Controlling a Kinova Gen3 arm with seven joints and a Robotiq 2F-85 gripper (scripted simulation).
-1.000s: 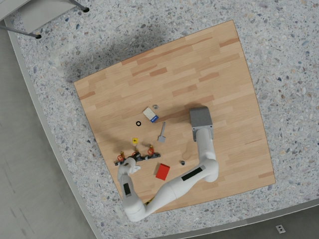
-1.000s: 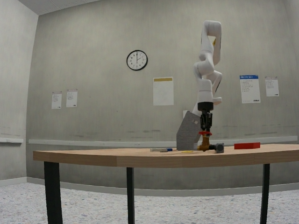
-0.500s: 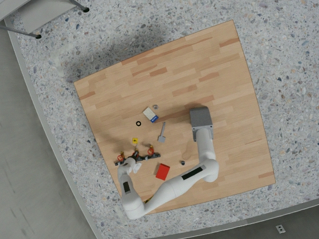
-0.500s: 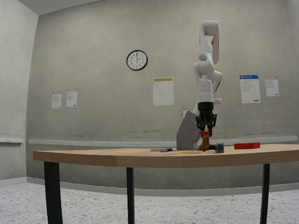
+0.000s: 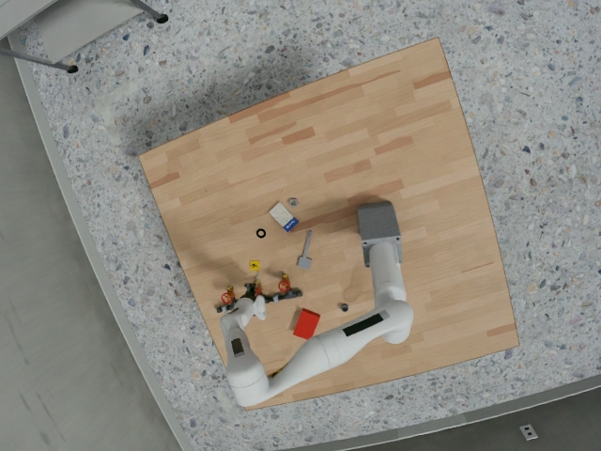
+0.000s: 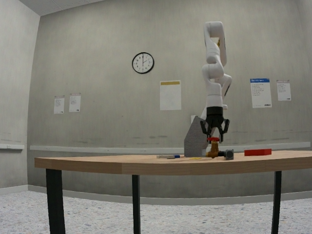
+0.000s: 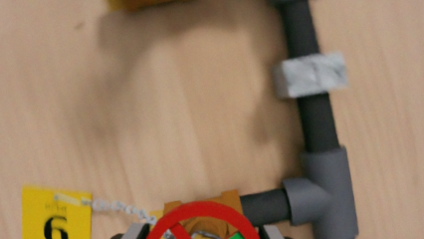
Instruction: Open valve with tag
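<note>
My hand is 10 mm past the yellow tag, 90 mm to the left of it and 80 mm above it. The rest, counted from my hand: red block (160 mm behind, 200 mm to the left, 70 mm below); grey scraper (230 mm behind, 100 mm to the right, 80 mm below); blue box (170 mm behind, 270 mm to the right, 70 mm below).
</note>
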